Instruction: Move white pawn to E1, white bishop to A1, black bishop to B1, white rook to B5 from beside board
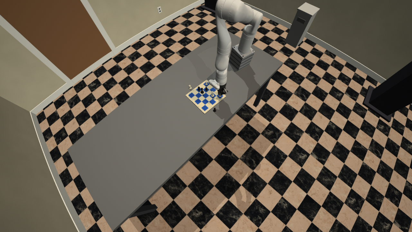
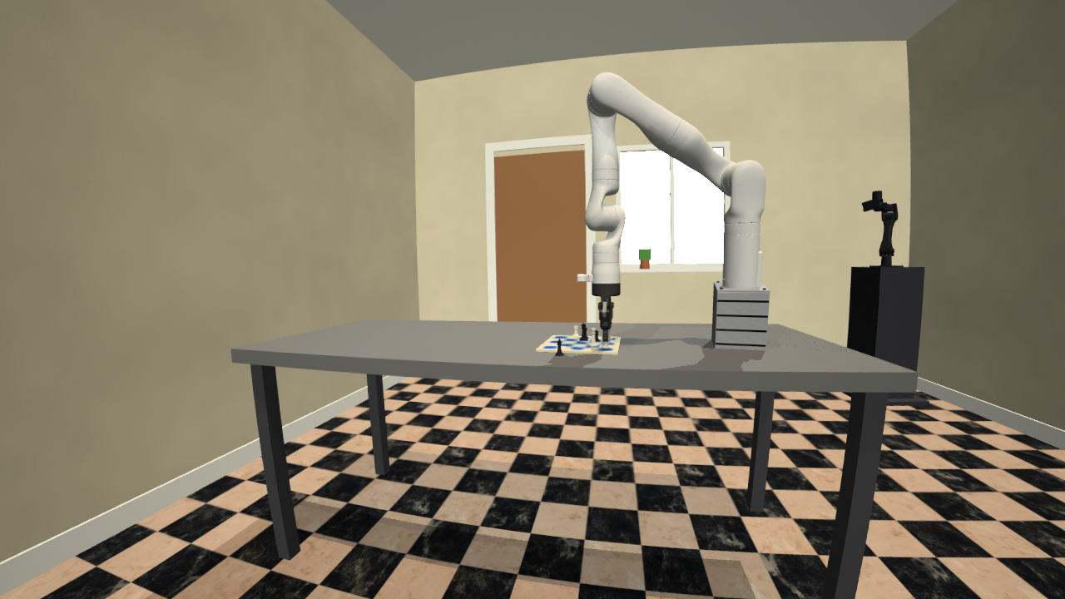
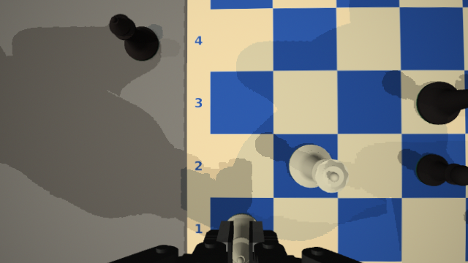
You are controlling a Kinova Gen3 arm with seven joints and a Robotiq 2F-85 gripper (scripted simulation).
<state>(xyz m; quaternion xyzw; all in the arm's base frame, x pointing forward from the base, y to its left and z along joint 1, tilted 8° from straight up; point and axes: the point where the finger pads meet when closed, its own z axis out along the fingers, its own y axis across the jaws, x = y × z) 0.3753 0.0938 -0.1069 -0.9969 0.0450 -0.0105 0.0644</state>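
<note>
Now: hand 3 cm short of the tall white piece, 4 cm to the left of it and 1 cm above it. From my hand the other things lie so: chessboard (7 cm ahead, 8 cm to the right, 4 cm below); then black pawn (3 cm ahead, 12 cm to the right, 2 cm below); then black bishop (12 cm ahead, 5 cm to the left, 2 cm below).
</note>
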